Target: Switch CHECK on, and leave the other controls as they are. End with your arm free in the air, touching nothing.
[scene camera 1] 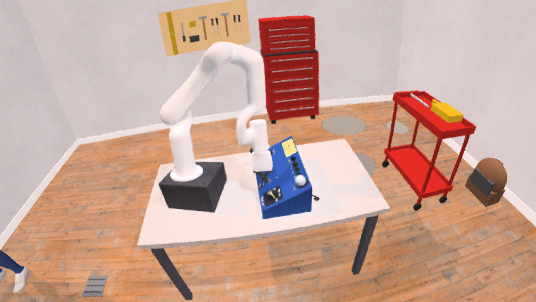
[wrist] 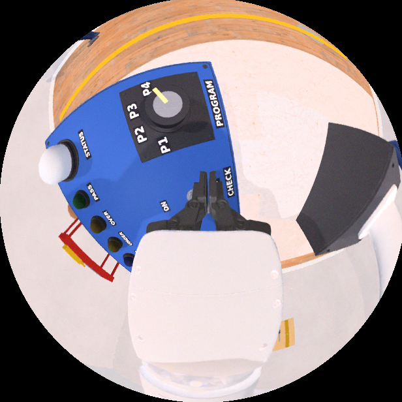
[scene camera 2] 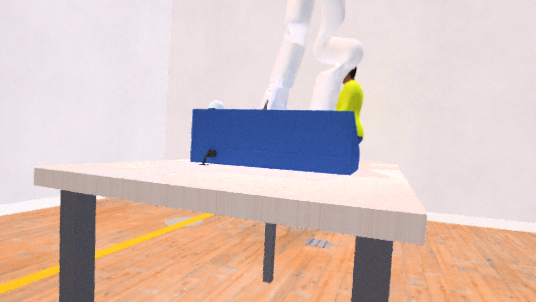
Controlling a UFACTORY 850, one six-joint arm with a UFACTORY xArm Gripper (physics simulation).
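Note:
The blue console stands on the table. My gripper is shut and empty, low over the console beside the CHECK label. The CHECK switch's metal part shows at the left finger's outer side in the wrist view; the finger hides most of it. Its tilt, and whether the finger touches it, I cannot tell. The ON label lies left of it. The PROGRAM knob points to P4.
The white STATUS dome rises from the console. Dark indicator lamps line its far edge. The arm's black base block stands beside the console. A short black cable comes out behind it. A person in yellow stands beyond the table.

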